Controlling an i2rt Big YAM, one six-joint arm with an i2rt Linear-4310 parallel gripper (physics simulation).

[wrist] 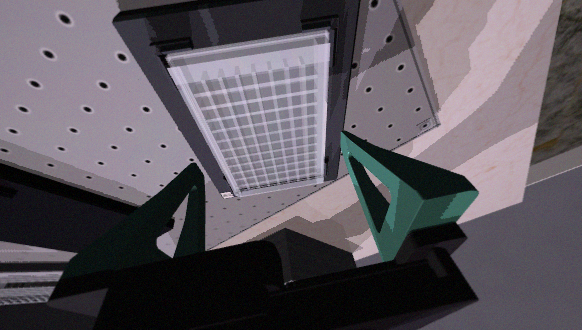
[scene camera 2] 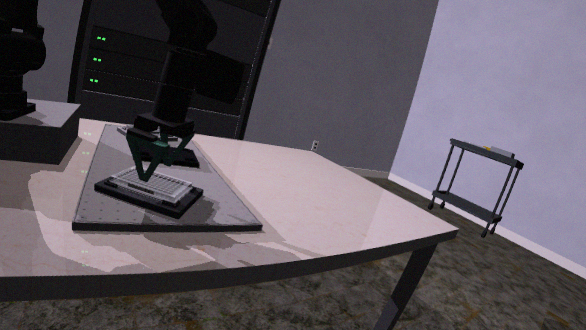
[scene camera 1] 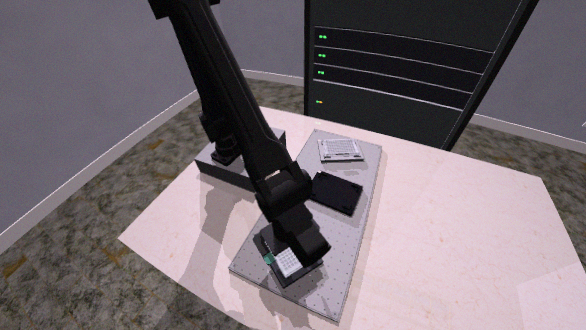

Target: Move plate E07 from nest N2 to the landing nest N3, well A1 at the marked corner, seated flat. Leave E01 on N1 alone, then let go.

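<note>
A clear gridded plate [scene camera 1: 288,262] [scene camera 2: 172,187] [wrist: 265,115] sits in the near black nest [scene camera 2: 150,204] [wrist: 240,30]. A small white label shows at one nest corner in the wrist view. The black middle nest [scene camera 1: 336,192] [scene camera 2: 189,159] [wrist: 60,200] bears no plate; a small white mark shows at its corner in scene camera 1. Another plate [scene camera 1: 341,148] [wrist: 27,287] sits at the far end. Plate and nest names are not legible. My gripper [scene camera 2: 156,171] [wrist: 270,153] is open and empty above the near plate, its green fingers toward opposite sides of it. The arm partly hides that plate in scene camera 1.
The nests stand in a row on a perforated grey board [scene camera 1: 340,260] [scene camera 2: 107,212] [wrist: 80,60] on the pale table [scene camera 1: 450,235] [scene camera 2: 310,200]. The arm's grey base block [scene camera 1: 225,175] [scene camera 2: 35,142] stands beside the board. A dark rack [scene camera 1: 400,120] stands behind the table.
</note>
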